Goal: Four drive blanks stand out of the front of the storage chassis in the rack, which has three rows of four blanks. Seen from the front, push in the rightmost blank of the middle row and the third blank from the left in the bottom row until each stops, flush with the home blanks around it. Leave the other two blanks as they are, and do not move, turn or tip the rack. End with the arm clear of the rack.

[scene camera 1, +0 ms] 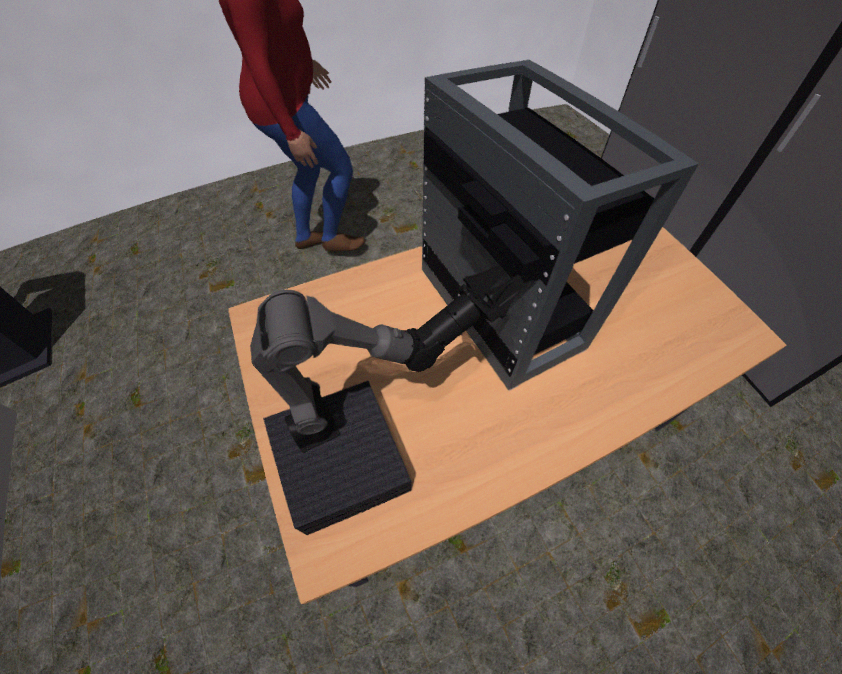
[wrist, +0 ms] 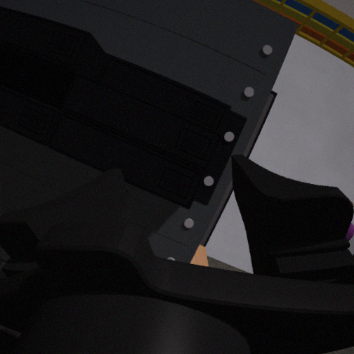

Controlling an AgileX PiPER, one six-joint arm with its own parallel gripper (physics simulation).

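Observation:
The dark chassis (scene camera 1: 530,245) (wrist: 150,117) sits in the grey rack (scene camera 1: 491,144) (wrist: 200,55); some blanks stand out as dark blocks in the scene view. In the wrist view, the rightmost blank of the middle row (wrist: 192,142) shows near the right screws; how far it stands out is too dark to tell. The bottom-row blank left of the rightmost, apparently the third (wrist: 35,120), shows at the left edge, partly cut off. My gripper (scene camera 1: 511,282) (wrist: 175,175) has its fingers apart with nothing seen between them. It is in front of the rack's right part, low beside the chassis front.
The arm's base stands on a dark ribbed block (scene camera 1: 351,463) on the wooden table (scene camera 1: 533,449). The rack's right upright, with round screws, is close to the gripper. A person (scene camera 1: 273,77) stands behind the table. Dark cabinets (scene camera 1: 737,210) stand at the right.

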